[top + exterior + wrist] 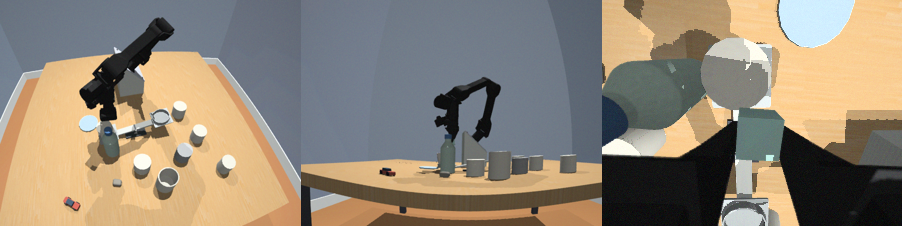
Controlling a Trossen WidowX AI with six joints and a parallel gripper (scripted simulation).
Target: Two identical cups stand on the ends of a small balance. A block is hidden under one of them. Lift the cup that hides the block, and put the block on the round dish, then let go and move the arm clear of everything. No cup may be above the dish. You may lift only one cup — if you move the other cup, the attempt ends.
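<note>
Right now my gripper tip is 70 mm past the round light-blue dish, 120 mm to the left of it and 130 mm above it. The rest, counted from my gripper tip: teal block: 10 mm above; then green bottle: 100 mm ahead, 20 mm below; then balance: 110 mm to the left, 100 mm below.
</note>
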